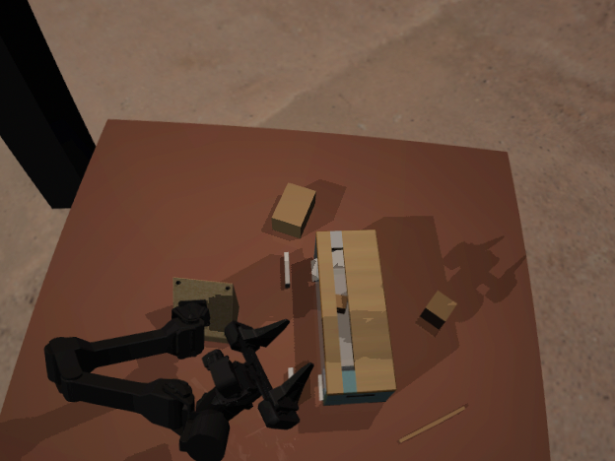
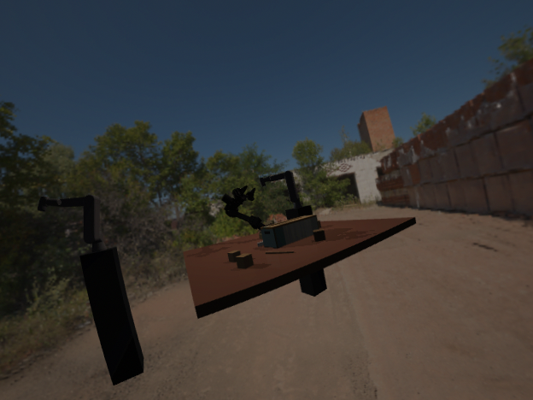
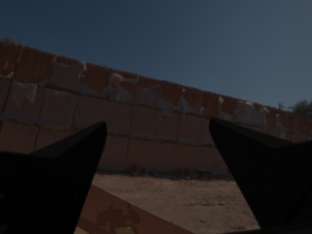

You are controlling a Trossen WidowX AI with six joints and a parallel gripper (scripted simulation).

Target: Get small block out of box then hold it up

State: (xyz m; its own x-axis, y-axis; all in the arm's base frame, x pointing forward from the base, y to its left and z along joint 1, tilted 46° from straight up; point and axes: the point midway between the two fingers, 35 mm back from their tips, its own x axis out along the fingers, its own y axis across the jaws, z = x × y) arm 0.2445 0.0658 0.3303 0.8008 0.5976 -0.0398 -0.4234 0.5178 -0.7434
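My gripper tip is now 34 cm above the wooden box, 16 cm to the right of it and 9 cm short of it. From my gripper tip the other things lie so: thin wooden stick 40 cm below, 30 cm ahead, 9 cm to the right.
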